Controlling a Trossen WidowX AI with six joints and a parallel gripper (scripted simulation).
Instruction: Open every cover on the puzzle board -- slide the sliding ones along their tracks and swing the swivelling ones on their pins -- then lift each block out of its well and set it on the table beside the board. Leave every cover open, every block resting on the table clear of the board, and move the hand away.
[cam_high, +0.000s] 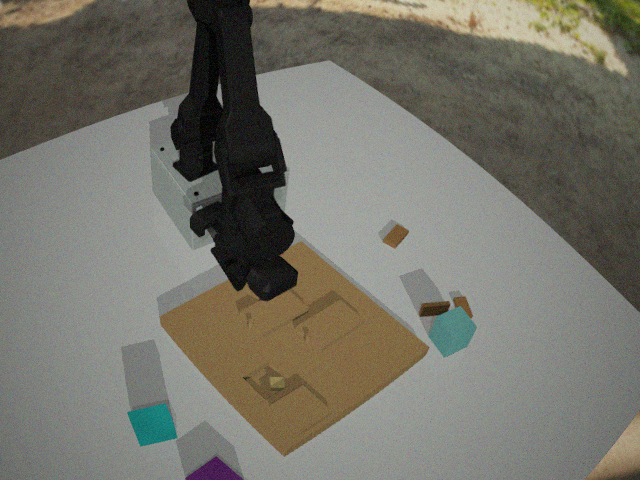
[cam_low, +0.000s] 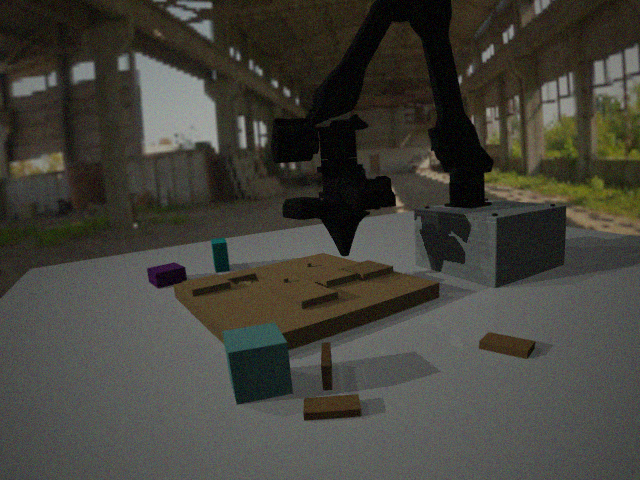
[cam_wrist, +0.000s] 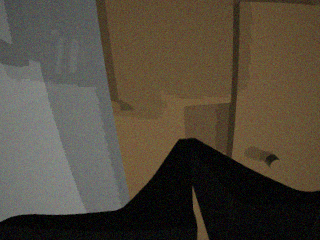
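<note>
My gripper tip is 110 mm short of the tan puzzle board and 20 mm above it. Also, from my gripper tip: teal block (120 mm ahead, 260 mm to the right, 10 mm below); brown slab (30 mm ahead, 330 mm to the left, 40 mm below); teal cube (260 mm ahead, 220 mm to the left, 20 mm below).
</note>
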